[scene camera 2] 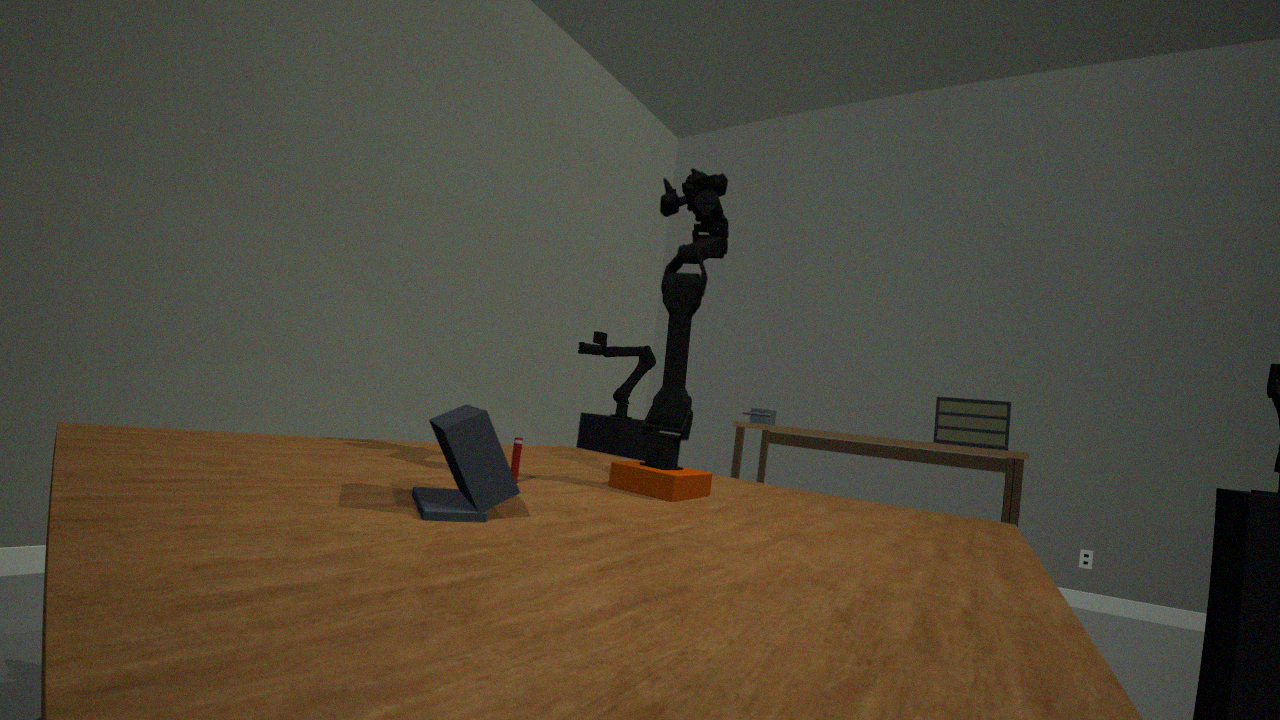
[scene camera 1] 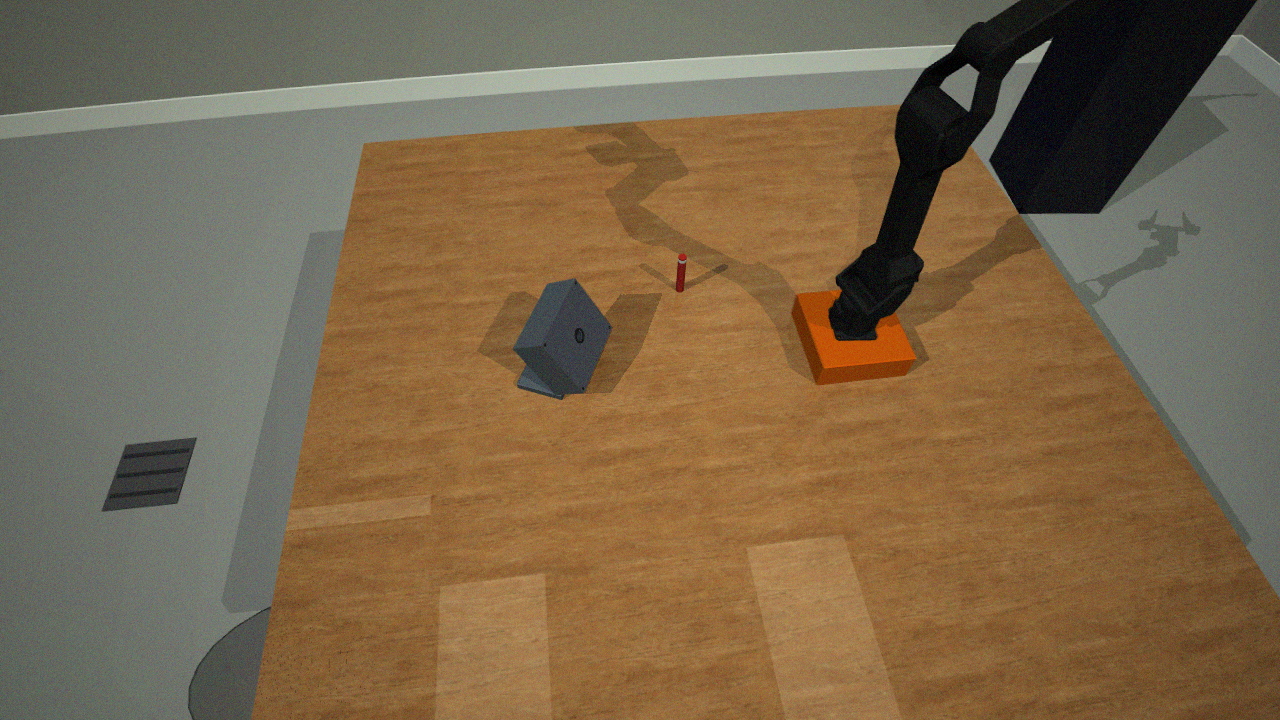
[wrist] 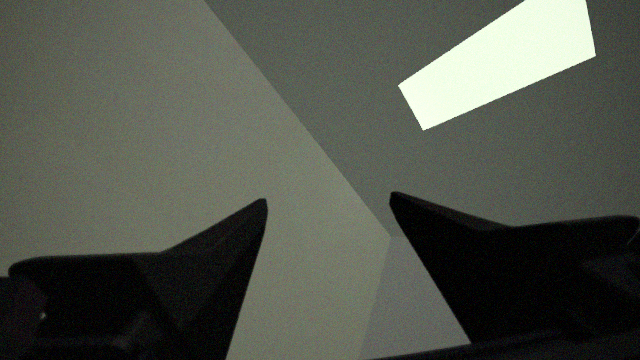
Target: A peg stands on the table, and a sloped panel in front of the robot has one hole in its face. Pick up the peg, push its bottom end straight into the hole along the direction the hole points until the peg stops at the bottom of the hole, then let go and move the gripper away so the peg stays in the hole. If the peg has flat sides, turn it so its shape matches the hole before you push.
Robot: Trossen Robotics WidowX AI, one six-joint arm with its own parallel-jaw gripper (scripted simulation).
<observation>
My gripper shows in scene camera 2 and in the wrist view; in scene camera 1 it is out of frame. The same spot on my gripper: (scene camera 2: 668, 189) is (wrist: 181, 244).
</observation>
